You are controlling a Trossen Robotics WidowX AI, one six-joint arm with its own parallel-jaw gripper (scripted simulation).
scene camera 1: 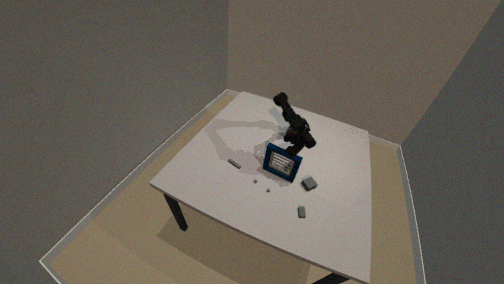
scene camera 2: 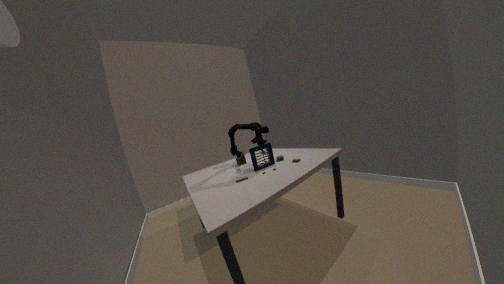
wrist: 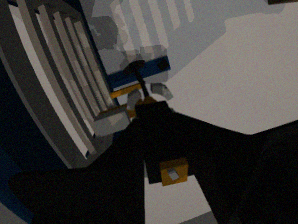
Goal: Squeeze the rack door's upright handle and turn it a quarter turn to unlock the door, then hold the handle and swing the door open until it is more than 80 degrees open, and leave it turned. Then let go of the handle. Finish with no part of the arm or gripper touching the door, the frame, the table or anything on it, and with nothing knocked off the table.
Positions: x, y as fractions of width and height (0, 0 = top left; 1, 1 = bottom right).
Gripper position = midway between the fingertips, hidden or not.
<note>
I see my gripper (wrist: 0.52, 0.54) and a rack (scene camera 1: 0.54, 0.52).
The rack is seen too in the wrist view (wrist: 0.11, 0.68).
</note>
